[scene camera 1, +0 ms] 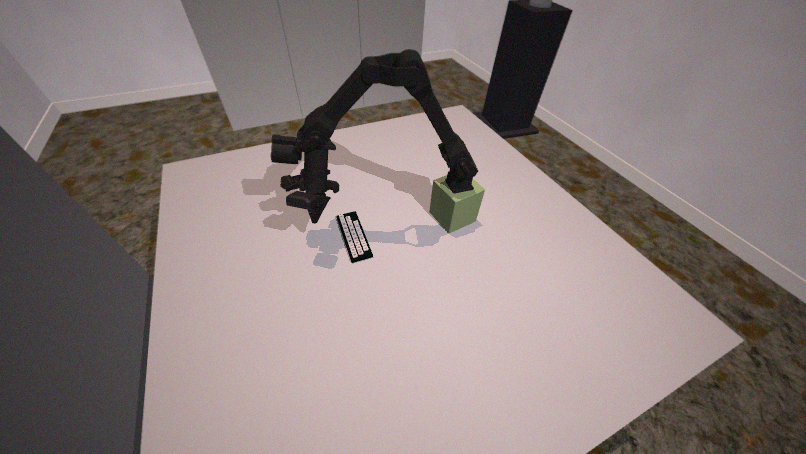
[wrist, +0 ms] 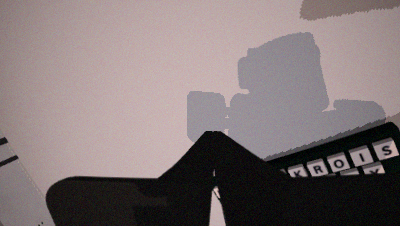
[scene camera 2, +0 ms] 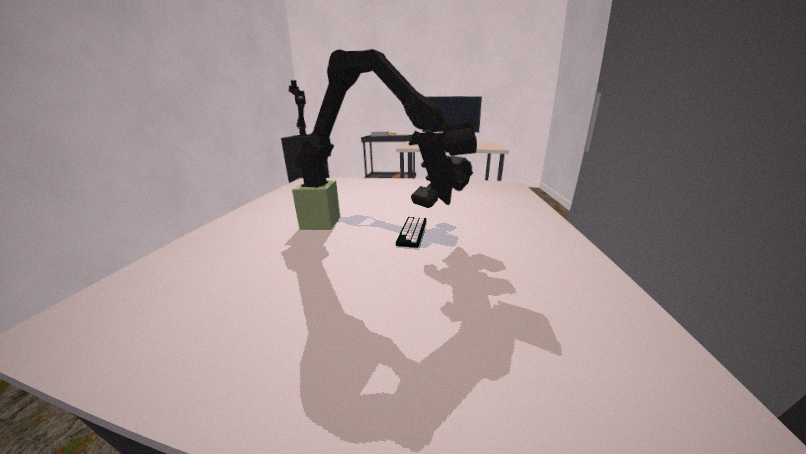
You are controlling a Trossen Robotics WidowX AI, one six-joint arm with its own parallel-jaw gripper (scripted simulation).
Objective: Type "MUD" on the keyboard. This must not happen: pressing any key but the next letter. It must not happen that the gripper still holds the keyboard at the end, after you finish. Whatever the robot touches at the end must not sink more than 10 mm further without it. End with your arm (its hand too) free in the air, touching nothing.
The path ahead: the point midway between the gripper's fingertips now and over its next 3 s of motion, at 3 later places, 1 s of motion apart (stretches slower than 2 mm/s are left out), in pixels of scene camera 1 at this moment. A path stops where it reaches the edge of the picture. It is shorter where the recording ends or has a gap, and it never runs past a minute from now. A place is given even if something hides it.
My gripper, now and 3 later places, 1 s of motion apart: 314, 223; 356, 238; 347, 212; 364, 230
